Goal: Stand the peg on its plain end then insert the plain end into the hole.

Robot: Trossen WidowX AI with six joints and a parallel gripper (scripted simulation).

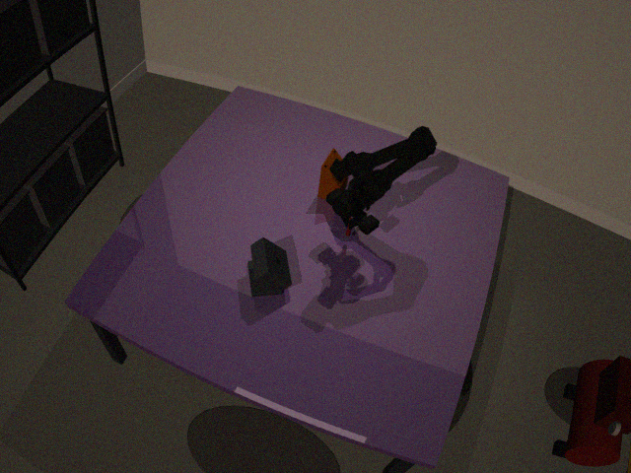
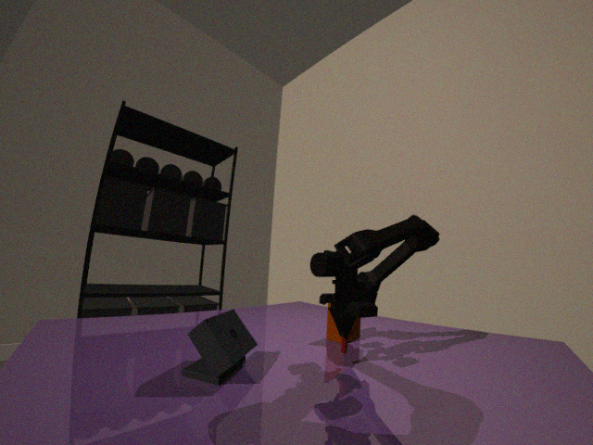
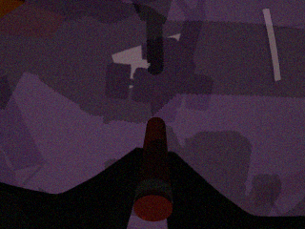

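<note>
My gripper tip is now 25 cm short of the dark sloped panel and 16 cm to the left of it. Also, from my gripper tip: red peg: 2 cm above.
</note>
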